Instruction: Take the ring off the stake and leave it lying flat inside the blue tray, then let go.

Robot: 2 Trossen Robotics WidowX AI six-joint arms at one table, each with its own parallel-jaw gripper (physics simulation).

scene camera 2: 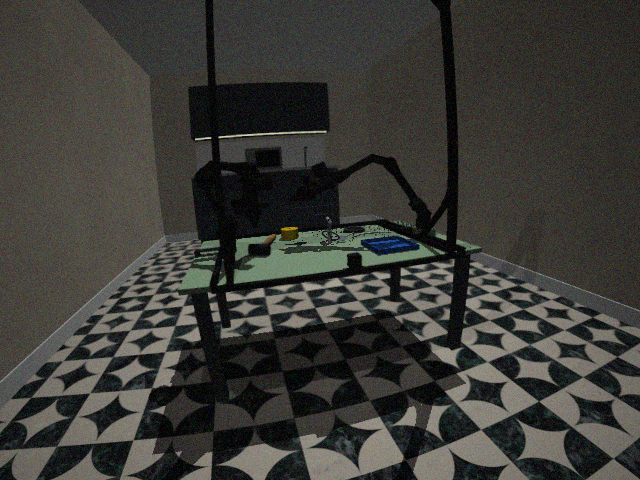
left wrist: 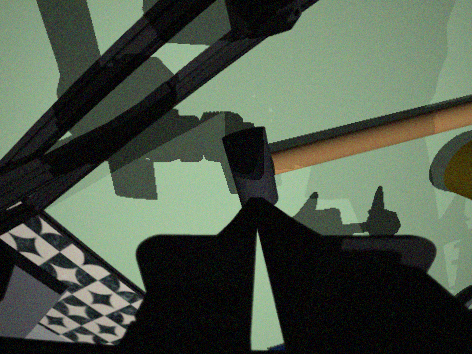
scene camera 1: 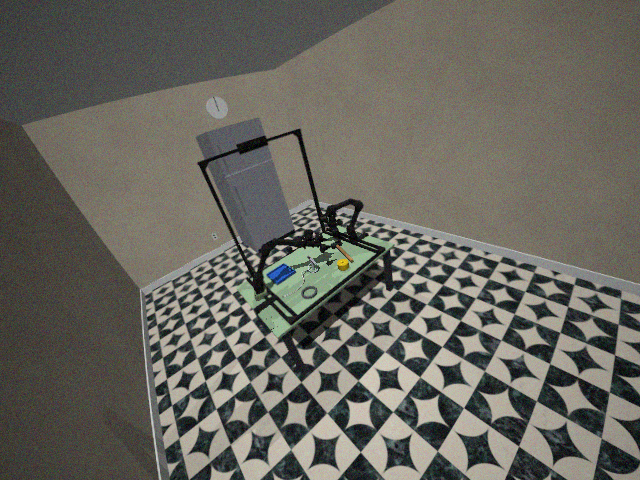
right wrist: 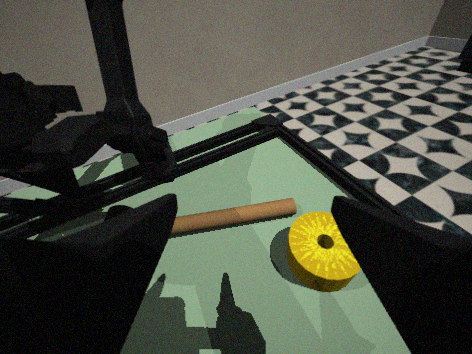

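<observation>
A thin stake stands mid-table, with what looks like a thin ring around its foot; fine details are too small to tell. The blue tray lies on the table and holds no ring. My left gripper is shut and empty; in the left wrist view its tips stand over the end of the black head of a hammer. My right gripper is open and empty, above the table, with the hammer's handle and a yellow cylinder beyond its fingers.
A thick grey ring lies flat on the table. The yellow cylinder has a hole in its top and stands near the wooden handle. A black frame surrounds the table.
</observation>
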